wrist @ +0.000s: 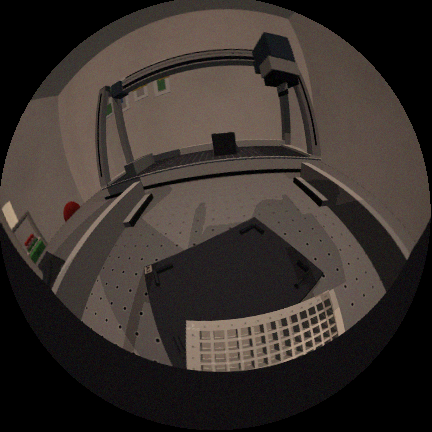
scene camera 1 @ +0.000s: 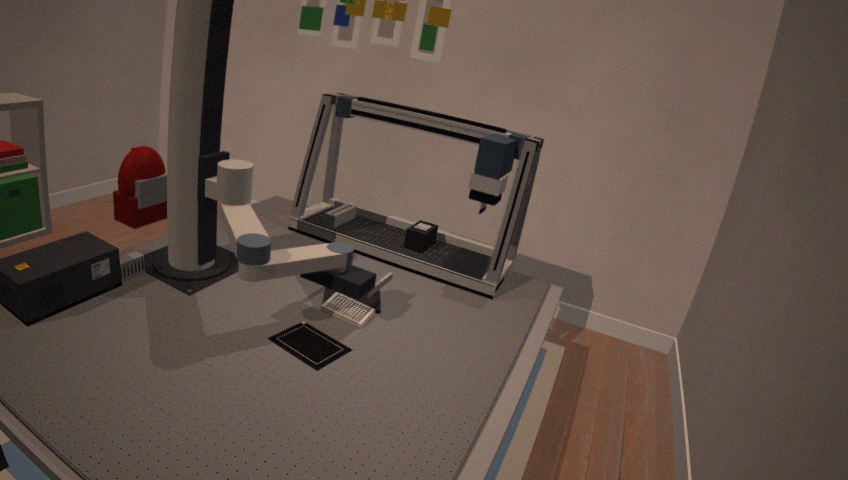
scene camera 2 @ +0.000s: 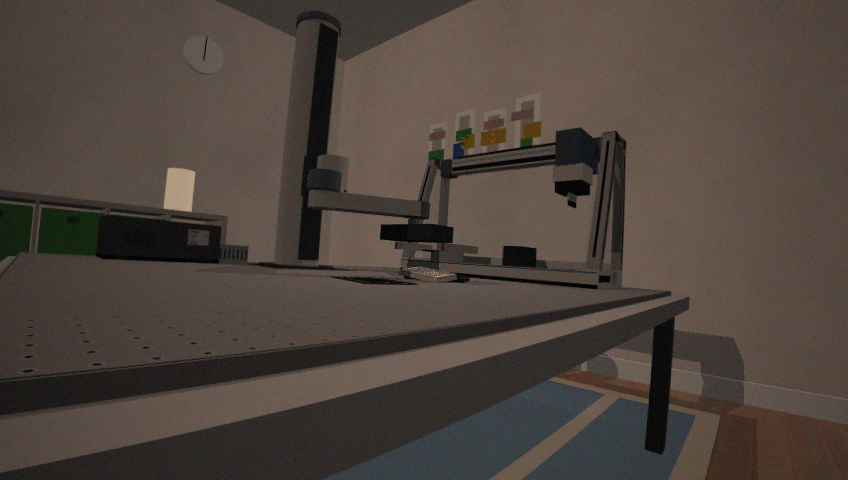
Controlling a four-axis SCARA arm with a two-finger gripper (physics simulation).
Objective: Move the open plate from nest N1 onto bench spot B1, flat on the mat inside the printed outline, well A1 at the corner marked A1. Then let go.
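Places are measured from the arm's base along level axes (x right, y ahead, z up), in centimetres.
Pixels of known places: gripper, between the fingertips: (wrist: pixel 221 176) (scene camera 1: pixel 365 266); arm's base, origin of its link: (scene camera 1: pixel 191 266).
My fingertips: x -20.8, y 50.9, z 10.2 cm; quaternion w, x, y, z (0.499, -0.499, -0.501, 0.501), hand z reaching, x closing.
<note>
Ahead of a thing's pixels: the offset from my fingertips to its top centre. "spot": to the spot under its first point.
The open plate @(dy +2.9, dx +13.7, dz -5.5 cm) (scene camera 1: pixel 349 309) (scene camera 2: pixel 431 274) (wrist: pixel 265 340), pale with a grid of wells, lies askew across the near part of the dark nest N1 @(dy -0.2, dx +5.6, dz -7.1 cm) (wrist: pixel 215 282), outside its corner guides, and looks tilted. Its near edge is cut off in the wrist view. My gripper (scene camera 1: pixel 355 289) (wrist: pixel 221 176) is open and empty, above the nest and toward its far side from the plate. The black mat of bench spot B1 @(spot: dy +3.1, dx +32.5, dz -8.7 cm) (scene camera 1: pixel 309 344) (scene camera 2: pixel 374 280) lies on the bench in front of the plate, with a printed outline. Which plate corner is well A1 is too small to tell.
A gantry frame @(spot: dy -8.9, dx -41.5, dz +37.8 cm) (scene camera 1: pixel 416 121) (scene camera 2: pixel 505 161) stands behind the nest, with a tool head @(spot: dy +24.8, dx -25.8, dz +35.6 cm) (scene camera 1: pixel 496 156) (scene camera 2: pixel 574 148) at its right and a black block @(spot: dy +4.0, dx -30.7, dz +1.7 cm) (scene camera 1: pixel 420 236) (wrist: pixel 223 144) on its deck. A dark box @(spot: dy -54.4, dx +64.7, dz +1.7 cm) (scene camera 1: pixel 59 273) stands left of the arm's column (scene camera 1: pixel 184 142).
</note>
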